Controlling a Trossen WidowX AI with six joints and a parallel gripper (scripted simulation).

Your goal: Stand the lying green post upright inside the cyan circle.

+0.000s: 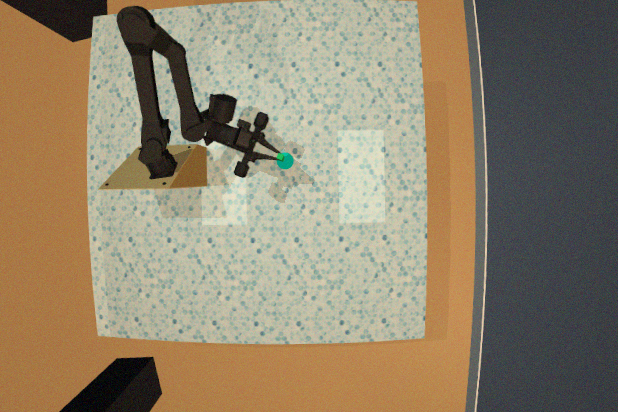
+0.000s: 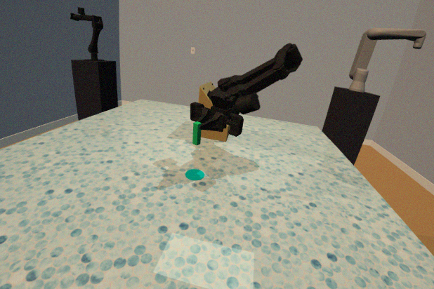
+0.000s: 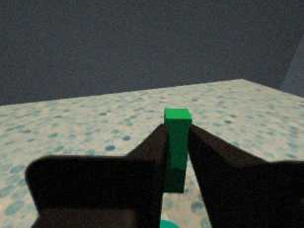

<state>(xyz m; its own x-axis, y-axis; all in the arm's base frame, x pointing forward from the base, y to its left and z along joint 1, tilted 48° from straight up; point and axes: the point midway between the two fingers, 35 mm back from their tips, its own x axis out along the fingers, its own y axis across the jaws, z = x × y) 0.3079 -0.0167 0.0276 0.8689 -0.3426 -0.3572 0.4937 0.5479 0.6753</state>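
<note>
The green post lies 20 mm below my gripper tip. The rest, counted from my gripper tip: cyan circle 160 mm below.
</note>
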